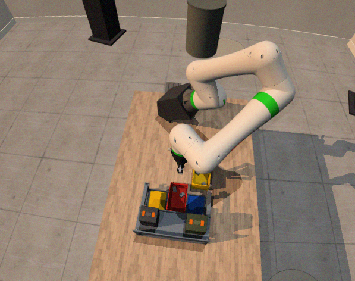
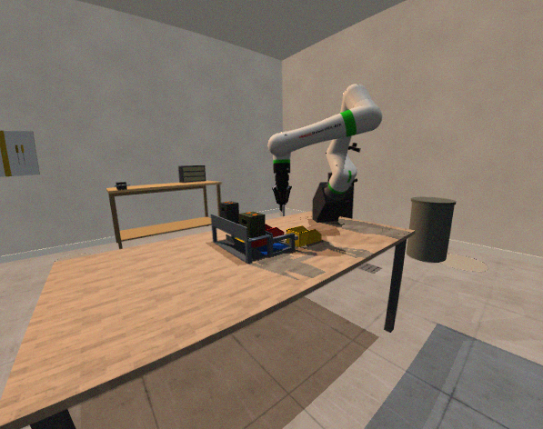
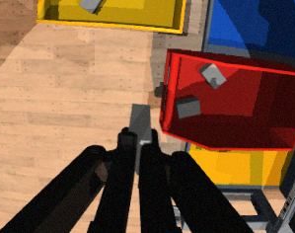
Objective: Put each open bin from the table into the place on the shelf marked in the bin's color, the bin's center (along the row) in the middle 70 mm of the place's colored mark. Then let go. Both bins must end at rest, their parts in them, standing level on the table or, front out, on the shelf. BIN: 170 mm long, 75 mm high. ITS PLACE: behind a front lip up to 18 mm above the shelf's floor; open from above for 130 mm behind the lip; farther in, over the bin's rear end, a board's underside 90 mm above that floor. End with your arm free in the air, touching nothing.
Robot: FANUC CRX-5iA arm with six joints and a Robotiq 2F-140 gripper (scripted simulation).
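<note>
Now: the red bin 110 mm below my hand, 110 mm ahead of it and 30 mm to the left of it. From my hand the other things lie so: yellow bin: 130 mm below, 110 mm to the left, 80 mm behind; then blue-marked place: 160 mm below, 150 mm to the left, 140 mm ahead; then red mark: 170 mm ahead, 160 mm below, 40 mm to the left.
</note>
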